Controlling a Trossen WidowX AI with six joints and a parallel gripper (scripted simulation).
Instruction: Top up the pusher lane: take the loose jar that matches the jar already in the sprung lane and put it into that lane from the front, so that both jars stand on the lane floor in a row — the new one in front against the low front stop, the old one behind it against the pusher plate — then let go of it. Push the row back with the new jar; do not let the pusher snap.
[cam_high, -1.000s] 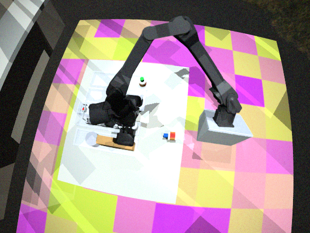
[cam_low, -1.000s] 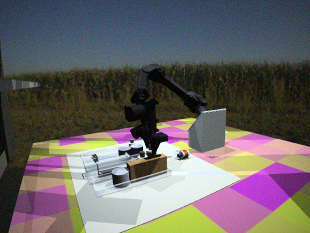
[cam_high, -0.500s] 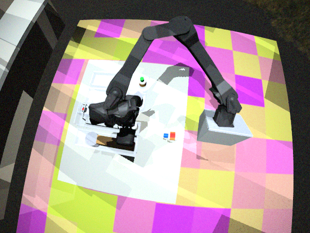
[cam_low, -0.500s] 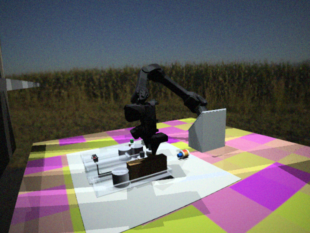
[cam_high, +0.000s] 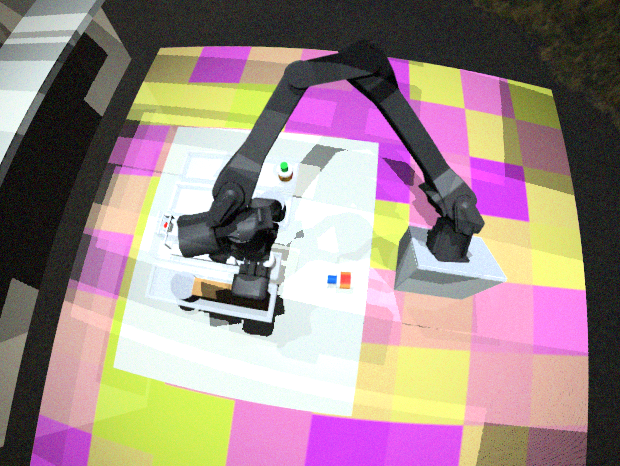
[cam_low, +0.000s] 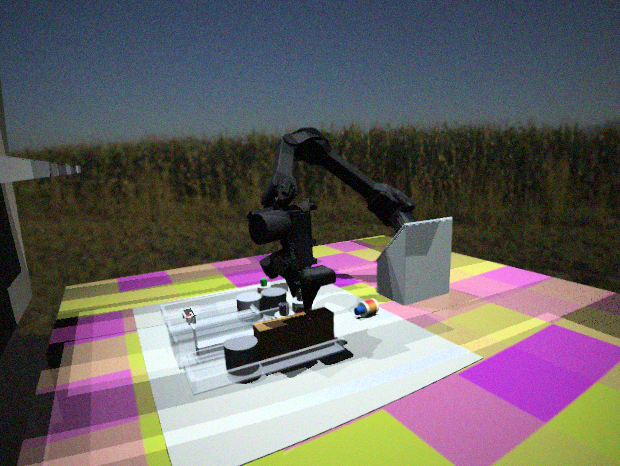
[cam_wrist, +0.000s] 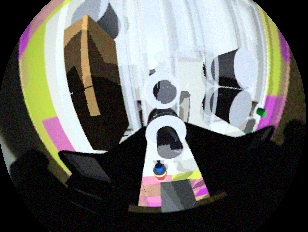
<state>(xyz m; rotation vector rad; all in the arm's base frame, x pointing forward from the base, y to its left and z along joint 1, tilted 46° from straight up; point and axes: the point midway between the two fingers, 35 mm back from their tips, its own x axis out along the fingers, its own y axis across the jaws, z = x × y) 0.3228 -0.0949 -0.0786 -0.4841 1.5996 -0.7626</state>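
The clear lane rack lies 15 cm ahead of my gripper tip, 4 cm to the right of it and 4 cm below it. Also, from my gripper tip: red mark: 22 cm ahead, 7 cm to the right, 1 cm above.
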